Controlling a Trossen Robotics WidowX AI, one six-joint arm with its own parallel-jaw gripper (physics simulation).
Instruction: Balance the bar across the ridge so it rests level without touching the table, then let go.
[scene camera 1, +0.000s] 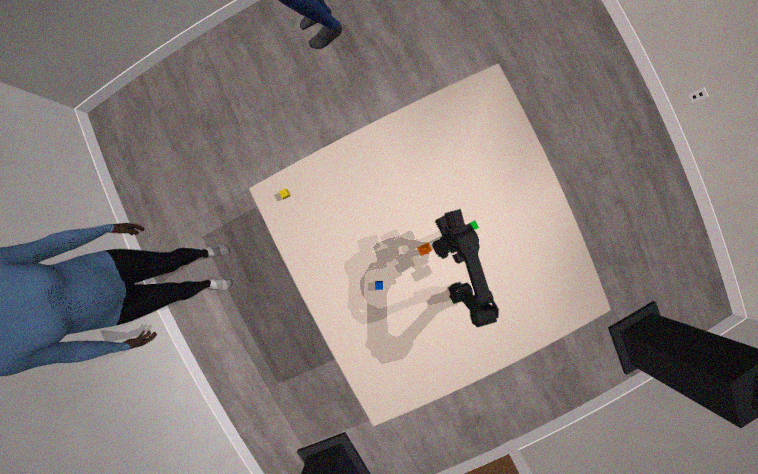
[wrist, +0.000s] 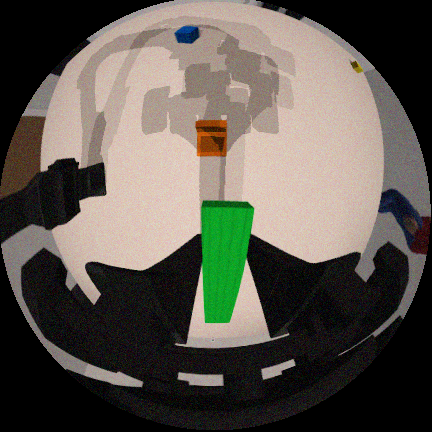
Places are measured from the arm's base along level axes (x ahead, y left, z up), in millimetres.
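Pixels of known places: gripper, fingertip midpoint: (wrist: 223, 238); arm's base, origin of the base link: (scene camera 1: 456, 290) (wrist: 95, 180).
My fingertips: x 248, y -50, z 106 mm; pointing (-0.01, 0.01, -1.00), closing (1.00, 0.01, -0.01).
Observation:
Ahead of a thing's pixels: the offset from my fingertips to its top centre. Level surfaces: height alone.
The green bar @[dx -1, dy -50, dz +13 mm] (scene camera 1: 474, 224) (wrist: 225, 260) is held between the fingers and runs lengthwise through the wrist view. In the scene view one end sticks out beside the gripper and the rest is hidden under the arm. My gripper (scene camera 1: 455, 235) (wrist: 223, 238) is shut on the bar and holds it above the table, apart from the ridge. The orange ridge @[dx -13, dy +98, dz -45 mm] (scene camera 1: 424, 249) (wrist: 212, 144) stands on the table, left of the gripper in the scene view and beyond the bar's far end in the wrist view. The fingertips are hidden in the scene view.
A blue cube @[dx -66, dy +352, dz -73 mm] (scene camera 1: 379, 285) (wrist: 187, 34) lies on the table @[dz -106 mm] (scene camera 1: 503, 139) past the ridge. A yellow block @[dx +492, dy +550, dz -73 mm] (scene camera 1: 284, 193) (wrist: 356, 66) lies near a table corner. The arm's shadows fall around the ridge and blue cube. People stand beyond the table.

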